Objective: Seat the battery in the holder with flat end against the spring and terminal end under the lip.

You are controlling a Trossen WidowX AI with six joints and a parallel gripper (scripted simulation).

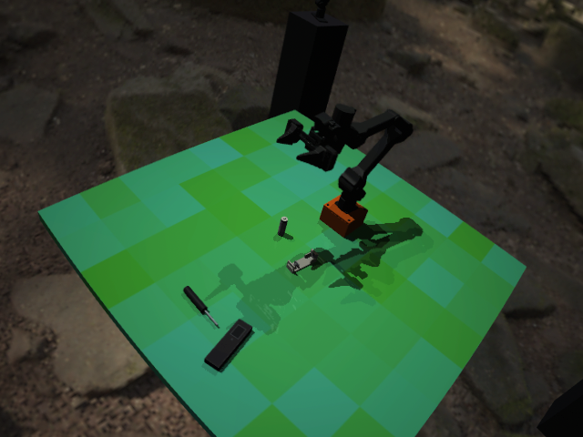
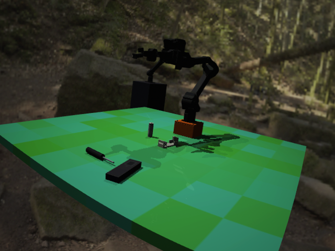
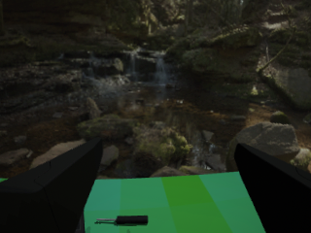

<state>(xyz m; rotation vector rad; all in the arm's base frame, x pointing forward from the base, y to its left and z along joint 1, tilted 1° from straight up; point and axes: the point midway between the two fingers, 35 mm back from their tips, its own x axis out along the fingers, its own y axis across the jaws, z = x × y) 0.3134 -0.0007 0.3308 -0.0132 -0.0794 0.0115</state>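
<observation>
The battery is 370 mm below my gripper tip, 110 mm behind it and 40 mm to the right of it. Round my gripper tip: black screwdriver (390 mm below, 280 mm ahead, 100 mm to the left); black remote-like box (390 mm below, 280 mm ahead, 230 mm to the left).
</observation>
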